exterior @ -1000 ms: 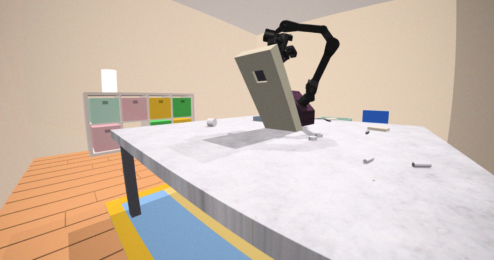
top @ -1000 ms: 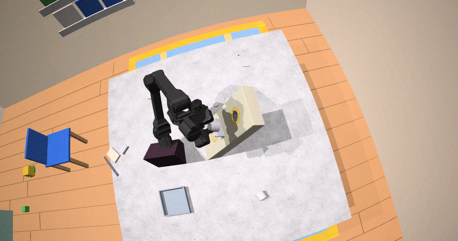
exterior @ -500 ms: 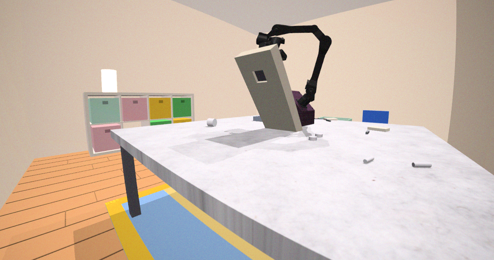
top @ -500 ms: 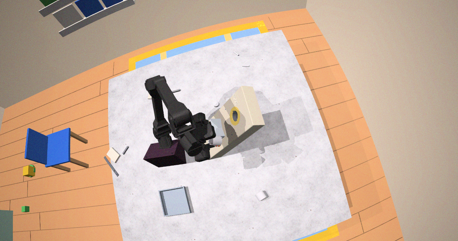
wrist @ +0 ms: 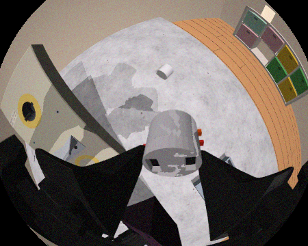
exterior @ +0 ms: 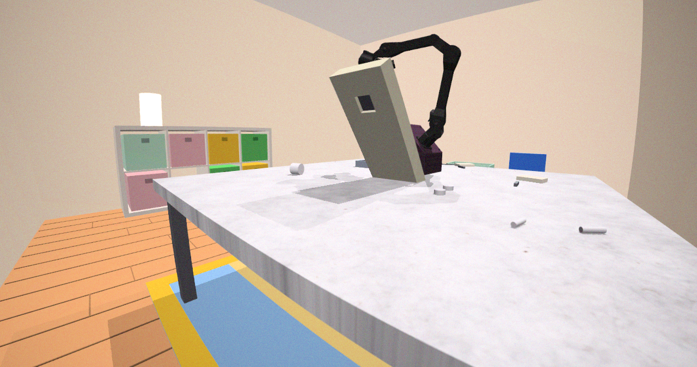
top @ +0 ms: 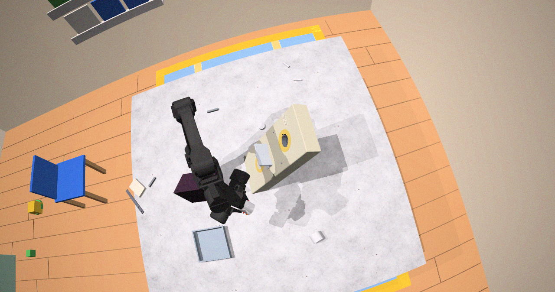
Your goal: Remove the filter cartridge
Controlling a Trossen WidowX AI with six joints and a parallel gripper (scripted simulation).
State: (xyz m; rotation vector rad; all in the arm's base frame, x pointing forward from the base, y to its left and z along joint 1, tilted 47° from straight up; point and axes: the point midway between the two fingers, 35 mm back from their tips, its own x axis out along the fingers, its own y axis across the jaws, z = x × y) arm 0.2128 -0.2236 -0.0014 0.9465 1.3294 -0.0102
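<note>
Right now my gripper tip is 22 cm past the grey tray, 13 cm to the left of it and 27 cm above it. Also, from my gripper tip: grey round filter cartridge right at my gripper tip.
</note>
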